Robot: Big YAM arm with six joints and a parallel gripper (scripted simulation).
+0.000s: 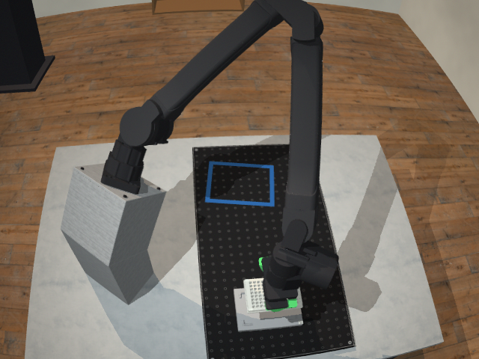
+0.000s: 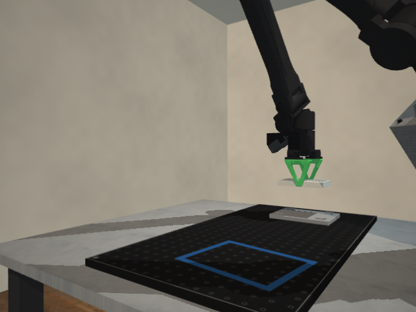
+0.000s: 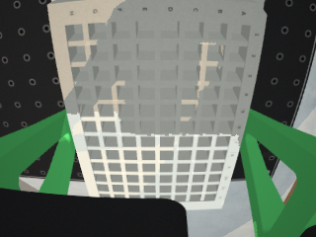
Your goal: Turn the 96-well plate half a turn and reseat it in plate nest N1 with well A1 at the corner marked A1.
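Right now the grey plate nest N1 is 10 cm below my hand. From my hand the other things lie so: A1 mark 9 cm below, 8 cm ahead, 5 cm to the right; then white 96-well plate right at my hand.
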